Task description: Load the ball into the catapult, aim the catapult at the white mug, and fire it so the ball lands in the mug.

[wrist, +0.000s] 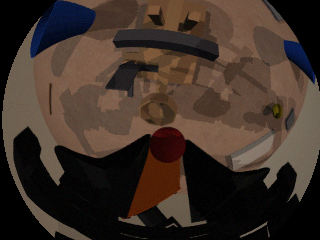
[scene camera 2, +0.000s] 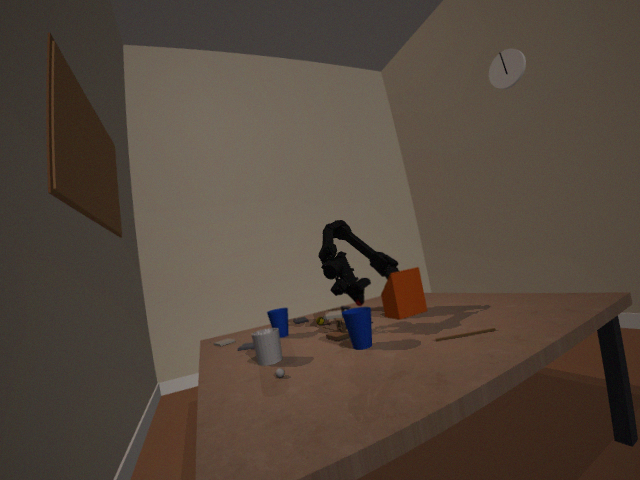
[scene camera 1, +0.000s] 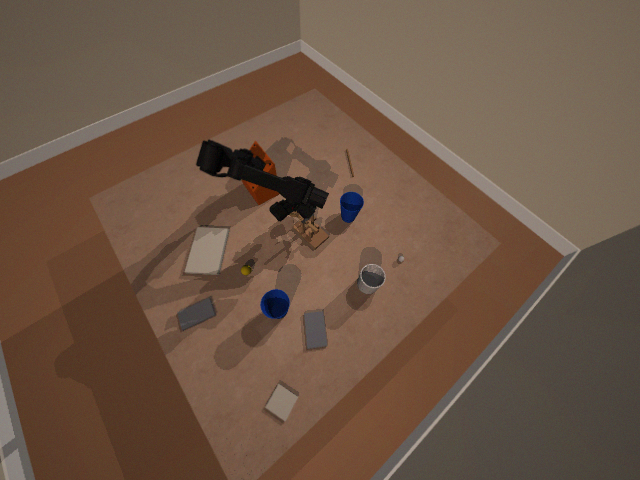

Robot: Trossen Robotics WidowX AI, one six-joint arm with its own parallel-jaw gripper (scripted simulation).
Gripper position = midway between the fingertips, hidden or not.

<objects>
My gripper (scene camera 2: pixel 360 303) holds a red ball.
</objects>
